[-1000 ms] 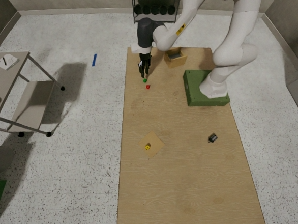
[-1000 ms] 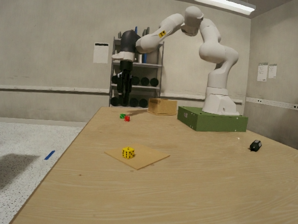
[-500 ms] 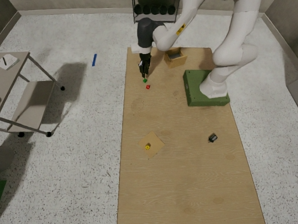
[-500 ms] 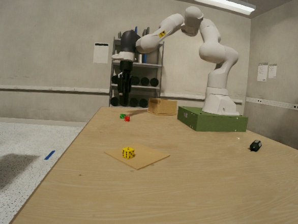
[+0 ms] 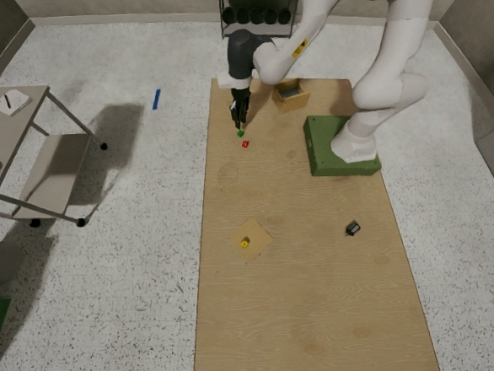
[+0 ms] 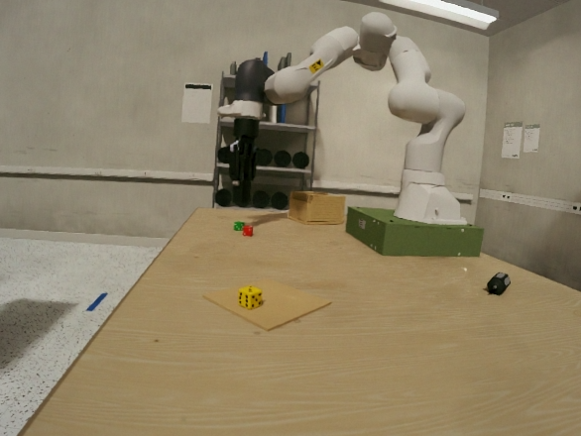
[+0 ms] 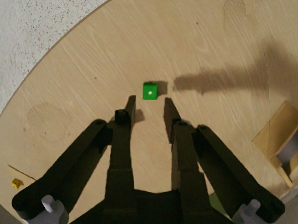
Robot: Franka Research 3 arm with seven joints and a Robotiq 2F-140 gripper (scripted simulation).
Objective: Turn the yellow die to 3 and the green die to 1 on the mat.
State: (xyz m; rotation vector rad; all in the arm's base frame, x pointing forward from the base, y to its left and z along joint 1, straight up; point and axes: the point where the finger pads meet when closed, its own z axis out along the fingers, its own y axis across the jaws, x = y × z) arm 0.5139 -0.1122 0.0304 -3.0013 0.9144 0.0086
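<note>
The green die is 100 mm below my hand. Round my hand: wooden box: 280 mm behind, 250 mm to the right, 70 mm below; tan mat: 60 mm behind, 550 mm to the left, 110 mm below; red die: 20 mm behind, 60 mm to the left, 100 mm below.
</note>
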